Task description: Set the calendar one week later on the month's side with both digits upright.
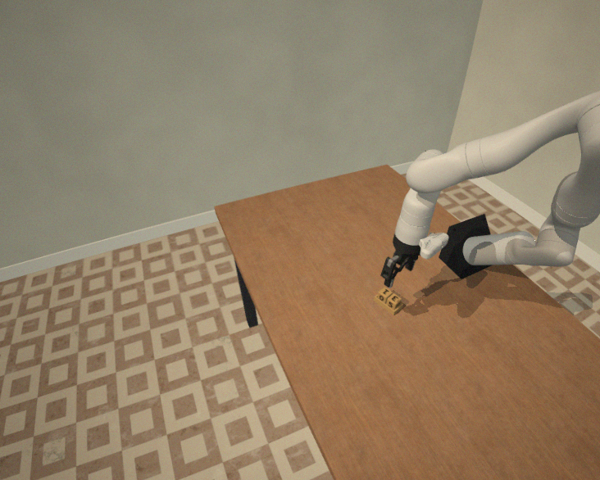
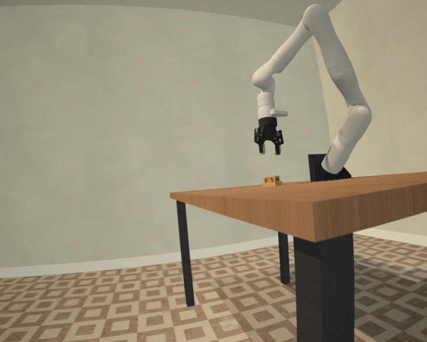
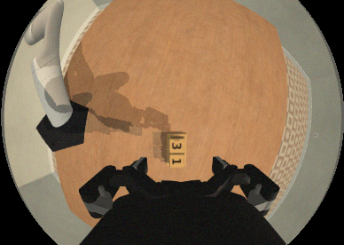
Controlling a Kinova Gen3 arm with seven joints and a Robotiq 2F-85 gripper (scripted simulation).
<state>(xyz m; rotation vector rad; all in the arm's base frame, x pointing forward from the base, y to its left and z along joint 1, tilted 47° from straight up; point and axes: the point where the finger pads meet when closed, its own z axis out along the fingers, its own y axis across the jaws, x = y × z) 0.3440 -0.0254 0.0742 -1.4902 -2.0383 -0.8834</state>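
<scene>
My gripper is now 120 mm above the tray and 10 mm to the left of it.
</scene>
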